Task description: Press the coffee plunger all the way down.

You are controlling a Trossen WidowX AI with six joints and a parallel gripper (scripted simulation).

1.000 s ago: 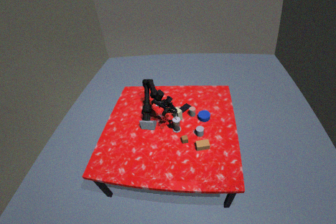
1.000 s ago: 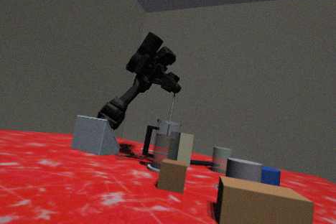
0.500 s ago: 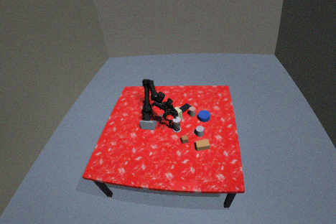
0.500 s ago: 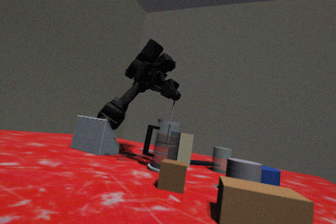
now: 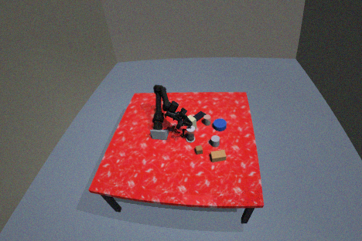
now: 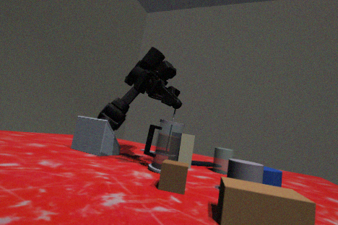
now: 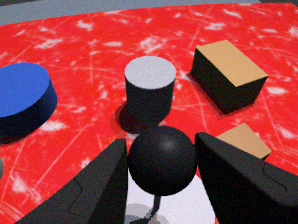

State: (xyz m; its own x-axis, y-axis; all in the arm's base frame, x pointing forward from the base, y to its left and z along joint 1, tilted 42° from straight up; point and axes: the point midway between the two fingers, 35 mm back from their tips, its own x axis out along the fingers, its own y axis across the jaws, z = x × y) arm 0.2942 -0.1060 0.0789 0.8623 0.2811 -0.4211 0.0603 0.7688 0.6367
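The coffee press lies 9 cm below my gripper tip and 3 cm behind it. The rest, counted from my gripper tip: greenish cylinder 22 cm to the left, 15 cm below, 10 cm ahead; then brown cube 17 cm below, 12 cm to the right, 7 cm ahead; then beige block 15 cm to the left, 14 cm below, 4 cm behind.
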